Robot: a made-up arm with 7 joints. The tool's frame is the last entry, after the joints. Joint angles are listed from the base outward. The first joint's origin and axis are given. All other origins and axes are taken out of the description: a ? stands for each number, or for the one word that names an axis. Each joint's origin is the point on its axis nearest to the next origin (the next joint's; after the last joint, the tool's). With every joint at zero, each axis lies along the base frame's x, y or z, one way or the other. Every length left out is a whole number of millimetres.
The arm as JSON. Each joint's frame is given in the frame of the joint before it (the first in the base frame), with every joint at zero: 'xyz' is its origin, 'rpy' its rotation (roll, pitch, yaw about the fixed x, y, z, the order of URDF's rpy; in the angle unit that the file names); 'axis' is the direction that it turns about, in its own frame. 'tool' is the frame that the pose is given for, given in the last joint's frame.
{
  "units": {
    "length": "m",
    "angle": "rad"
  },
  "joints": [
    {
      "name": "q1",
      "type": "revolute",
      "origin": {
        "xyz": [
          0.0,
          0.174,
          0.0
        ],
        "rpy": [
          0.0,
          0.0,
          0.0
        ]
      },
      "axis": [
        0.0,
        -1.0,
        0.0
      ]
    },
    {
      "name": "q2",
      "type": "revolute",
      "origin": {
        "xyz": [
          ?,
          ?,
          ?
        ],
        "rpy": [
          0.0,
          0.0,
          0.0
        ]
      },
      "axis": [
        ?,
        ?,
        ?
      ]
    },
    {
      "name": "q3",
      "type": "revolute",
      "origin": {
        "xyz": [
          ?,
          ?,
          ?
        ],
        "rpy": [
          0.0,
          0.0,
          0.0
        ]
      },
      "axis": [
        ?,
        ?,
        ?
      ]
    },
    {
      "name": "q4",
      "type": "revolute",
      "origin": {
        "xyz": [
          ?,
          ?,
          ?
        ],
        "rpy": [
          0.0,
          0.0,
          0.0
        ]
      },
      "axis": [
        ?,
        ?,
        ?
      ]
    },
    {
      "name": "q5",
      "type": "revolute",
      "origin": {
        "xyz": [
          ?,
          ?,
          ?
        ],
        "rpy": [
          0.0,
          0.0,
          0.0
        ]
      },
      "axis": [
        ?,
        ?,
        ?
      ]
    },
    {
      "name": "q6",
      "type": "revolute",
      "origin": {
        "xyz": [
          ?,
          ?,
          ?
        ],
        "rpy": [
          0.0,
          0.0,
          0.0
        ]
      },
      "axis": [
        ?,
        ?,
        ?
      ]
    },
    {
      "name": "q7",
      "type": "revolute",
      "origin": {
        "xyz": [
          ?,
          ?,
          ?
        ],
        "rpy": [
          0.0,
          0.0,
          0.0
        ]
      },
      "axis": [
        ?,
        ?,
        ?
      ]
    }
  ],
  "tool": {
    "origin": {
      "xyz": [
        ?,
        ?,
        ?
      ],
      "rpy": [
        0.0,
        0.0,
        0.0
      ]
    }
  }
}
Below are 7 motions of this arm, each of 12 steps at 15 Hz.
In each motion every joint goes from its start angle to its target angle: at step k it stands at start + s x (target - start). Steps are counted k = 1, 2, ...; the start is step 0. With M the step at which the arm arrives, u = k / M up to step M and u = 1 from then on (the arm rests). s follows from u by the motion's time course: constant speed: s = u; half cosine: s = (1 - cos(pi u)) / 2; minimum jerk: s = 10 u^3 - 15 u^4 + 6 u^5.
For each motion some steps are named. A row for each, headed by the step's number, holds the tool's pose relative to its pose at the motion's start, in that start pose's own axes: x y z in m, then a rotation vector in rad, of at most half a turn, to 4 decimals.
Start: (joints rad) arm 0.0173 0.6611 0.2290 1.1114 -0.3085 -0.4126 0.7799
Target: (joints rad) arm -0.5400 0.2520 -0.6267 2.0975 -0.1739 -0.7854 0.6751
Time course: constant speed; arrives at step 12
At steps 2, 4, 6, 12:
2: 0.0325 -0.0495 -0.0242 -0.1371 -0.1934 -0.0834
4: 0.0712 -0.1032 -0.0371 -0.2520 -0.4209 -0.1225
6: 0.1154 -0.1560 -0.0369 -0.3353 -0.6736 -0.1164
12: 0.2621 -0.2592 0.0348 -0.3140 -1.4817 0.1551

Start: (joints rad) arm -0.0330 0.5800 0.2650 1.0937 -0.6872 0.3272 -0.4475
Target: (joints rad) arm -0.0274 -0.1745 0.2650 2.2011 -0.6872 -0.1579 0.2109
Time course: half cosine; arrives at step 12
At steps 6, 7, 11, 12:
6: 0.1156 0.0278 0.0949 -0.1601 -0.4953 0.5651
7: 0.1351 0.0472 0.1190 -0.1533 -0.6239 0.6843
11: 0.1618 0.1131 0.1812 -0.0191 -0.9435 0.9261
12: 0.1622 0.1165 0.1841 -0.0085 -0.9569 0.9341

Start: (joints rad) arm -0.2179 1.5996 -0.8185 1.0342 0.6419 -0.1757 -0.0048
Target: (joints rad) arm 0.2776 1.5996 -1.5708 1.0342 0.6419 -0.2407 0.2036
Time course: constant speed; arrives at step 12
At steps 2, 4, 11, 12:
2: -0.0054 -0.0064 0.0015 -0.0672 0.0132 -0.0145
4: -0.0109 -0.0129 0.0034 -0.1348 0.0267 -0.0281
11: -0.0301 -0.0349 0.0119 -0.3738 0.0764 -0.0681
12: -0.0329 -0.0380 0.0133 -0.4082 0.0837 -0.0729

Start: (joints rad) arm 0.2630 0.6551 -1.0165 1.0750 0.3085 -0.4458 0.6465
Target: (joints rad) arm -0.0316 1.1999 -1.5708 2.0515 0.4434 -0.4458 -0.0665
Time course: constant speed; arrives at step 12
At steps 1, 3, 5, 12:
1: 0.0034 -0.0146 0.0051 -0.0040 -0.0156 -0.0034
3: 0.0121 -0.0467 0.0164 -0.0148 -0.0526 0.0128
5: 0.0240 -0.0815 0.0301 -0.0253 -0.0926 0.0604
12: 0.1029 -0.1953 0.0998 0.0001 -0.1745 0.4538

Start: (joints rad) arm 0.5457 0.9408 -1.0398 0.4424 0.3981 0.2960 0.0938
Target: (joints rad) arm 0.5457 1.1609 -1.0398 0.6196 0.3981 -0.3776 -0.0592
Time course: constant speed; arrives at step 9
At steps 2, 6, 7, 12:
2: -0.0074 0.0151 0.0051 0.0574 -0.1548 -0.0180
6: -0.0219 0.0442 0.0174 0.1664 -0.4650 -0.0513
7: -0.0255 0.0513 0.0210 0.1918 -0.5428 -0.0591
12: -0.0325 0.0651 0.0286 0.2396 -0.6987 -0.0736

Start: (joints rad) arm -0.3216 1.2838 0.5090 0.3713 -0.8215 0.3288 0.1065
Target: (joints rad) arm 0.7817 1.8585 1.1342 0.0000 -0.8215 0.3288 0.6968
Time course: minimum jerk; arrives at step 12
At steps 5, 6, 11, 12:
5: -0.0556 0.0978 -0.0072 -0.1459 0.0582 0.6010
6: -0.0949 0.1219 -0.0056 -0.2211 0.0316 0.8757
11: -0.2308 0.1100 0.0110 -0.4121 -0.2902 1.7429
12: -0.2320 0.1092 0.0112 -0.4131 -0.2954 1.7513

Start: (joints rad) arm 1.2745 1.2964 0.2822 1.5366 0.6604 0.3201 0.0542
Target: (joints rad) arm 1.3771 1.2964 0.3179 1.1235 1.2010 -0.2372 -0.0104
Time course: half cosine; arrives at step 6
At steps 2, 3, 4, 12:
2: -0.0113 0.0178 -0.0037 0.0679 -0.0962 0.1534
3: -0.0232 0.0352 -0.0053 0.1632 -0.1996 0.3043
4: -0.0359 0.0518 -0.0050 0.2850 -0.3081 0.4493
12: -0.0492 0.0675 -0.0027 0.4323 -0.4200 0.5852

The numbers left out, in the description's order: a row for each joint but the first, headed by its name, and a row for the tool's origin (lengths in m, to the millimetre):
q2: xyz 0.0 0.0 0.0, axis 1.0 0.0 0.0
q3: xyz 0.0 0.0 -0.292, axis 0.0 0.0 1.0
q4: xyz 0.0 0.0 0.0, axis 0.0 -1.0 0.0
q5: xyz 0.0 0.0 -0.212, axis 0.0 0.0 1.0
q6: xyz 0.0 0.0 0.0, axis 0.0 1.0 0.0
q7: xyz 0.0 0.0 0.0, axis -1.0 0.0 0.0
tool: xyz 0.0 0.0 0.0

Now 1 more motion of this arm.
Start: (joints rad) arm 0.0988 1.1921 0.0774 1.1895 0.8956 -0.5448 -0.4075
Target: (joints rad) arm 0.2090 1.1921 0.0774 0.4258 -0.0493 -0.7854 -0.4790
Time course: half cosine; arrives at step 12
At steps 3, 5, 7, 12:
3: -0.0101 0.0193 -0.0022 0.0140 -0.0387 -0.1551
5: -0.0233 0.0497 -0.0015 0.0118 -0.0724 -0.3889
7: -0.0350 0.0849 0.0055 -0.0268 -0.0711 -0.6461
12: -0.0449 0.1327 0.0265 -0.1477 0.0086 -0.9691

